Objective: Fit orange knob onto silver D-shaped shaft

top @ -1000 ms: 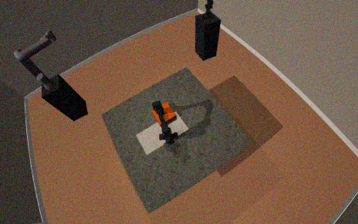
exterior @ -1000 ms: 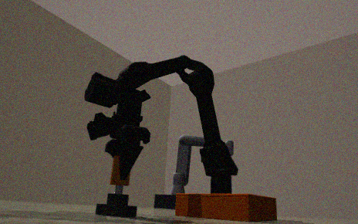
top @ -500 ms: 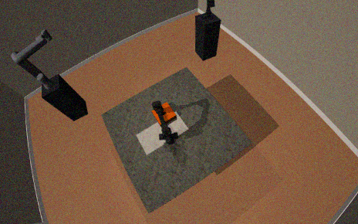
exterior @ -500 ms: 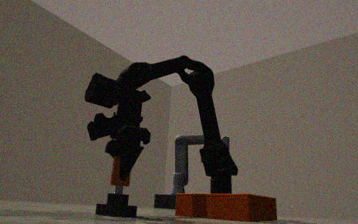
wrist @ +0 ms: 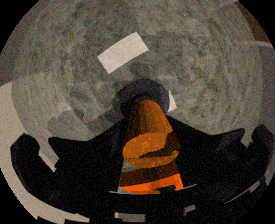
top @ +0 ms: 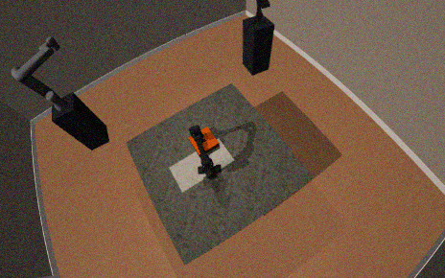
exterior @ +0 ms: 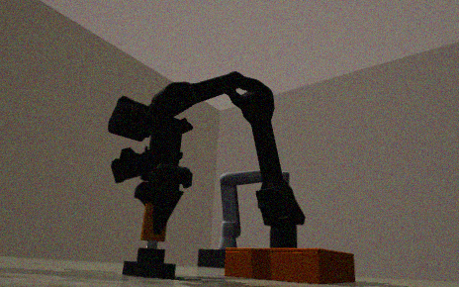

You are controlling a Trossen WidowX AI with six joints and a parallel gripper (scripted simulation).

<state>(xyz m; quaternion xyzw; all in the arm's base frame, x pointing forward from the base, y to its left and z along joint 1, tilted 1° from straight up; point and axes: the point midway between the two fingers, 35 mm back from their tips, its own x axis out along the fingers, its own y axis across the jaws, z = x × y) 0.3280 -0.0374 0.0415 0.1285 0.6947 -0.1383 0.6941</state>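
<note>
Right now the round pedestal is 3 cm below my gripper tip. From my gripper tip the other things lie so: orange knob 3 cm above.
</note>
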